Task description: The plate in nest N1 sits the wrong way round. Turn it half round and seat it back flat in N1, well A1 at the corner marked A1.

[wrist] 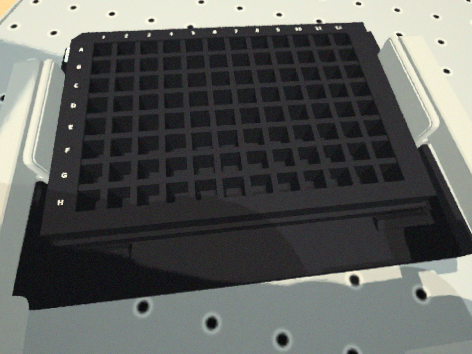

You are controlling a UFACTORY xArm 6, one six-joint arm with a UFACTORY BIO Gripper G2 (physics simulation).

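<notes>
The black plate (223, 118) is level between the two pads of my gripper (226, 104), which is shut on its left and right sides. Its printed letters A to H run down the left edge and its numbers along the far edge, so well A1 is at the far left corner. The black nest N1 (100, 287) lies under the plate and shows in front of it and along both sides. A small white sliver (66, 54) shows by the far left corner; no lettering is readable on it. Whether the plate touches the nest is hidden.
The pale deck (240, 327) with round dark holes surrounds the nest on all sides. A small tan patch (6, 7) shows in the far left corner of the view. Shadows fall across the near deck and the front of the nest.
</notes>
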